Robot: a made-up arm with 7 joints.
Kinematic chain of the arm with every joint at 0, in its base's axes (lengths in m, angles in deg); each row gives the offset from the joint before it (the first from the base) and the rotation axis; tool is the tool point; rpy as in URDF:
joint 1: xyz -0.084 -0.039 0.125 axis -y
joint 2: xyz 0.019 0 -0.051 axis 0.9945 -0.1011 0.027
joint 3: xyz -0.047 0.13 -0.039 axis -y
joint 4: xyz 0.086 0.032 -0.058 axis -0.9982 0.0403 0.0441
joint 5: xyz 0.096 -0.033 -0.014 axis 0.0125 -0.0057 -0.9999
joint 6: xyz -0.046 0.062 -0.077 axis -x
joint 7: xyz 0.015 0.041 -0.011 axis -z
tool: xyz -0.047 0.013 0.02 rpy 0 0 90
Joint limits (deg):
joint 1: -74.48..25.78
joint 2: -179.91..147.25
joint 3: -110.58..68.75
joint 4: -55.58..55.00
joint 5: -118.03..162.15
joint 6: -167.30..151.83
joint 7: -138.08..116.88
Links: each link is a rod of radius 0.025 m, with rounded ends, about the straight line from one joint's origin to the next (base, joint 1, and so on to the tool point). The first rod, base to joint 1, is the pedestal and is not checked.
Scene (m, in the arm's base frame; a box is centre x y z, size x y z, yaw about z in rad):
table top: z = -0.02
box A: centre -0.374 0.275 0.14 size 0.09 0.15 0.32 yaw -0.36
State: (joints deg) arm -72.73 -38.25 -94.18 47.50 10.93 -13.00 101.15
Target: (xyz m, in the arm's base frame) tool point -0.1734 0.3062 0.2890
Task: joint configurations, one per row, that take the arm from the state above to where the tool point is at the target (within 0.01 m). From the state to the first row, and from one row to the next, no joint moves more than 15 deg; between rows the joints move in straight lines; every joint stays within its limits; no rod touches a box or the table.
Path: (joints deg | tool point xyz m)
1: -73.31 -23.40 -99.65 50.00 3.60 -16.31 96.45 | -0.4219 0.0703 0.2790
2: -73.90 -8.54 -105.11 52.50 -3.73 -19.62 91.76 | -0.3530 0.1264 0.2982
3: -74.48 6.31 -110.58 55.00 -11.06 -22.92 87.06 | -0.2746 0.1512 0.3133
4: -74.48 19.36 -104.42 40.94 -3.73 -18.61 88.96 | -0.2642 0.2041 0.3141
5: -74.48 32.42 -98.26 26.89 3.61 -14.29 90.85 | -0.2315 0.2595 0.3053
6: -74.48 45.47 -92.11 12.83 10.95 -9.98 92.75 | -0.1734 0.3062 0.2890

